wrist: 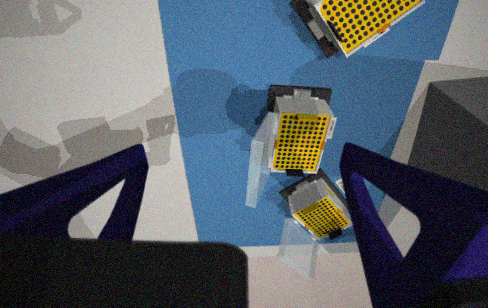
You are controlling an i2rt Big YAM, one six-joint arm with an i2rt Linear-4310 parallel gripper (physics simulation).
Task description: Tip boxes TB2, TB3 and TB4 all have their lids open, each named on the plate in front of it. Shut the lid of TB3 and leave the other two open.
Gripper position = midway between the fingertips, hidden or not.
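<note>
Visible: a clear lid [262,144], a clear lid [299,250] and the gripper [243,154].
</note>
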